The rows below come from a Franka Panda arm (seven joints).
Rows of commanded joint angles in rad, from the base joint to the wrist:
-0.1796 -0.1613 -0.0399 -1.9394 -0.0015 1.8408 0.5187
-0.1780 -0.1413 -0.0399 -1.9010 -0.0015 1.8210 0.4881
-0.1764 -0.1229 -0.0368 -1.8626 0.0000 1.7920 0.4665
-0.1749 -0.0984 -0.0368 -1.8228 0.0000 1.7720 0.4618
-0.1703 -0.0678 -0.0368 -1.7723 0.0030 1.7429 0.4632
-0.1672 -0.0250 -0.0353 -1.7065 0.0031 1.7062 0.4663
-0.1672 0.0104 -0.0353 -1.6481 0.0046 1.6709 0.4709
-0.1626 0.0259 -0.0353 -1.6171 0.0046 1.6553 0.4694
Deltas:
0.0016 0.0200 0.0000 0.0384 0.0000 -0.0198 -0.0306
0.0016 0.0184 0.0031 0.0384 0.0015 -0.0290 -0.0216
0.0015 0.0245 0.0000 0.0398 0.0000 -0.0200 -0.0047
0.0046 0.0306 0.0000 0.0505 0.0030 -0.0291 0.0014
0.0031 0.0428 0.0015 0.0658 0.0001 -0.0367 0.0031
0.0000 0.0354 0.0000 0.0584 0.0015 -0.0353 0.0046
0.0046 0.0155 0.0000 0.0310 0.0000 -0.0156 -0.0015

